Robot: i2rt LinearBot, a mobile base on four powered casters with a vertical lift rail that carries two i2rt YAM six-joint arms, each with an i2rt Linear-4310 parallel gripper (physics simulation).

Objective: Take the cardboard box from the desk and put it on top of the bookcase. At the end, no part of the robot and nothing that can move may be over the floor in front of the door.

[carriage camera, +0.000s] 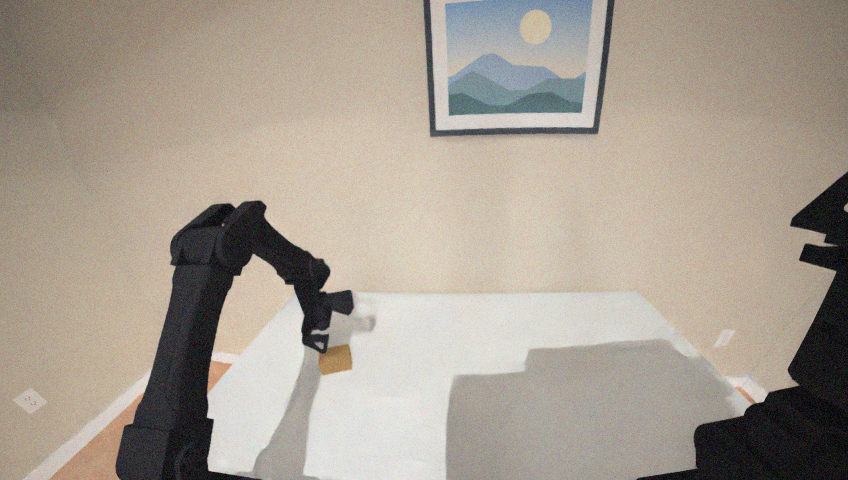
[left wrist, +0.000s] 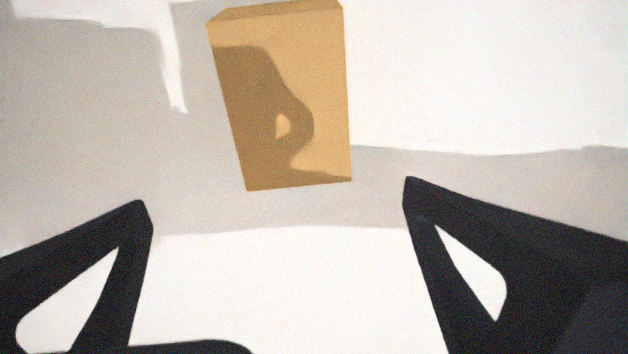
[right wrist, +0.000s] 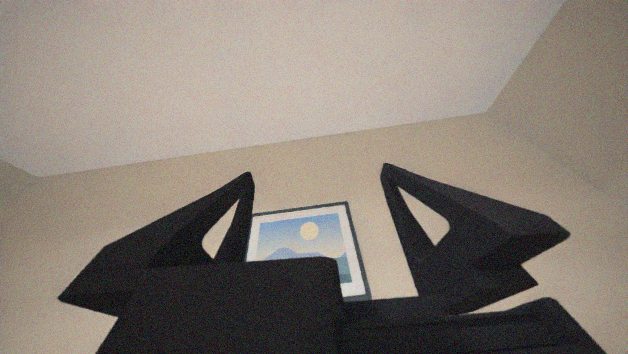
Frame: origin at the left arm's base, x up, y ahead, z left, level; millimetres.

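Where they show: left gripper, between the fingertips: (carriage camera: pixel 325 339) (left wrist: pixel 277 201); right gripper, between the fingertips: (right wrist: pixel 317 174).
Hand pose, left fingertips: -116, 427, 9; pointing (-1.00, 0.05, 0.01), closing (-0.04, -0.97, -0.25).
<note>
Each offset is from my left fingertips to the top centre of the thing, as dx, dy, dz. Level surfaces: height alone.
The cardboard box @[-60, +0, -11] (carriage camera: pixel 335 359) (left wrist: pixel 320 90) is a small tan block on the white desk @[dx -110] (carriage camera: pixel 380 428) (left wrist: pixel 500 75), left of the desk's middle in the carriage view. My left gripper (left wrist: pixel 277 201) is open, its fingers wide apart. In the left wrist view the box lies beyond the fingertips, between their lines, and a finger's shadow falls on it. In the carriage view one left finger shows close to the box's upper left corner; whether they touch I cannot tell. My right gripper (right wrist: pixel 317 174) is open and empty, raised and facing the wall. The bookcase and the door do not show.
A framed mountain picture (carriage camera: pixel 514 121) (right wrist: pixel 357 250) hangs on the wall (carriage camera: pixel 297 178) behind the desk. A wall outlet @[-373, -113, +1687] (carriage camera: pixel 29 400) is at the lower left, and another outlet @[-373, +261, -1792] (carriage camera: pixel 724 338) is at the right. Orange floor @[dx -830] (carriage camera: pixel 101 449) shows left of the desk. Arm shadows fall across the desk.
</note>
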